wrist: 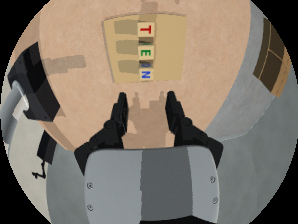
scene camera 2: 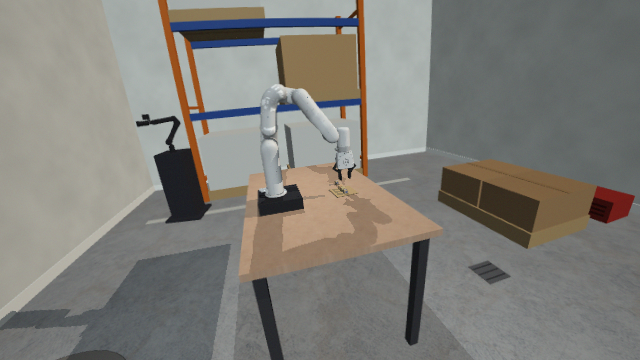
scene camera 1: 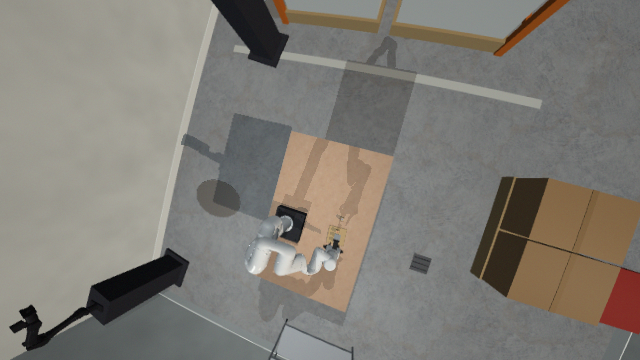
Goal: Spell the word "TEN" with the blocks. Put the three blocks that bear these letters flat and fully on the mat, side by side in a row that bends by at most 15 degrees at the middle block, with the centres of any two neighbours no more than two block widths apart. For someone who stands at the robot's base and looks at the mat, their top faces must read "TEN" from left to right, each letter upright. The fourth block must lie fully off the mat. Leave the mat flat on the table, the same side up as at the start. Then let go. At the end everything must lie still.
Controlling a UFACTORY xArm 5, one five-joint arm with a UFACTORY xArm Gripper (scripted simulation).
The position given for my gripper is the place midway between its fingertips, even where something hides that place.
I see my gripper (wrist: 146, 100) and a tan mat (wrist: 169, 37).
